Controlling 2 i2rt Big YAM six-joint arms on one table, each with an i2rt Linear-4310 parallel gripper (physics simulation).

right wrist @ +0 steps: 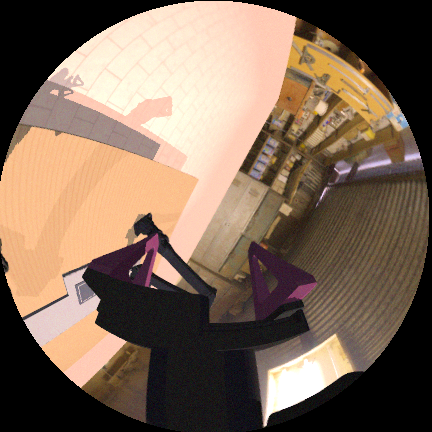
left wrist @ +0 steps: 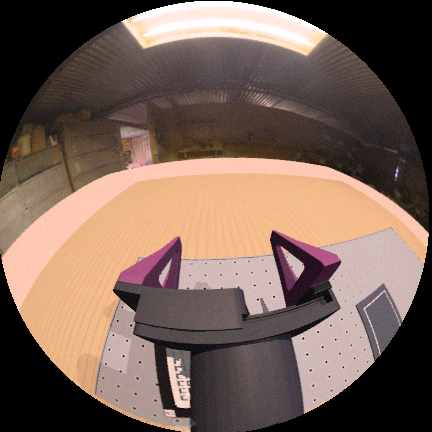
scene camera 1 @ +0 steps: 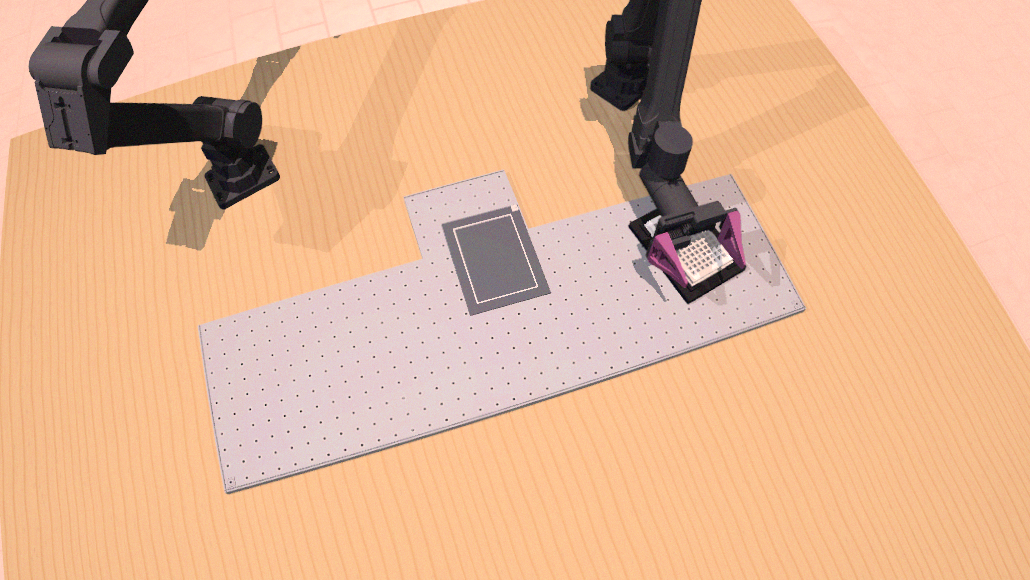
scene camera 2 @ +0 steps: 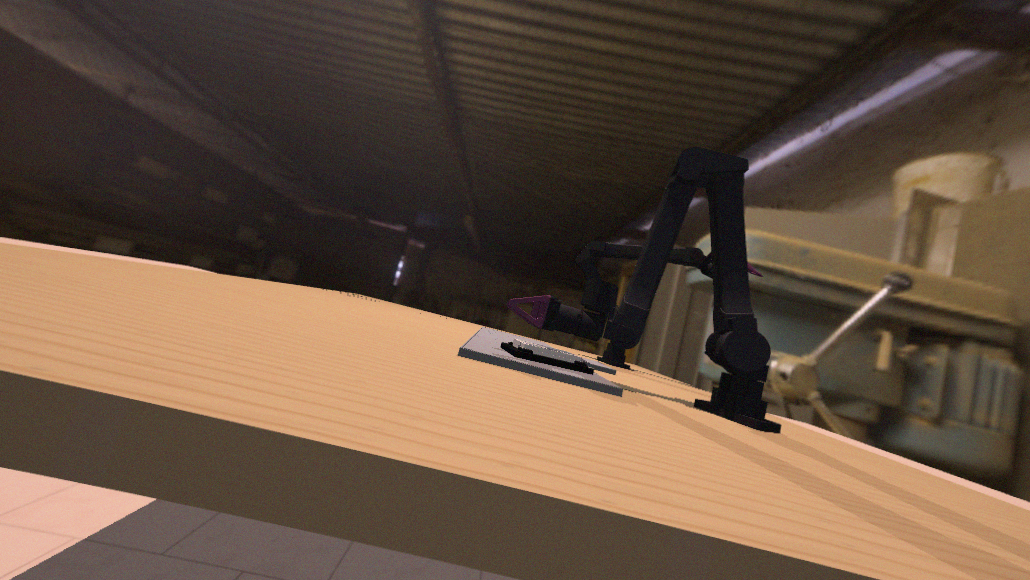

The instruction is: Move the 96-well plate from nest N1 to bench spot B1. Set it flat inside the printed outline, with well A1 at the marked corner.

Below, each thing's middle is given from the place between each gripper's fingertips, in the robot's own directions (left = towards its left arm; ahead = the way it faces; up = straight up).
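The white well plate [scene camera 1: 705, 256] is 8 cm below my left hand, 10 cm behind it and 2 cm to the left of it. Then there's the dark rectangle with white outline [scene camera 1: 495, 261], and that one is 28 cm to the right of my left hand, 17 cm behind it and 9 cm below it.
Measured from my right hand, the white well plate is 65 cm ahead, 34 cm below and 38 cm to the left. The dark rectangle with white outline is 8 cm to the left of my right hand, 58 cm ahead of it and 36 cm below it.
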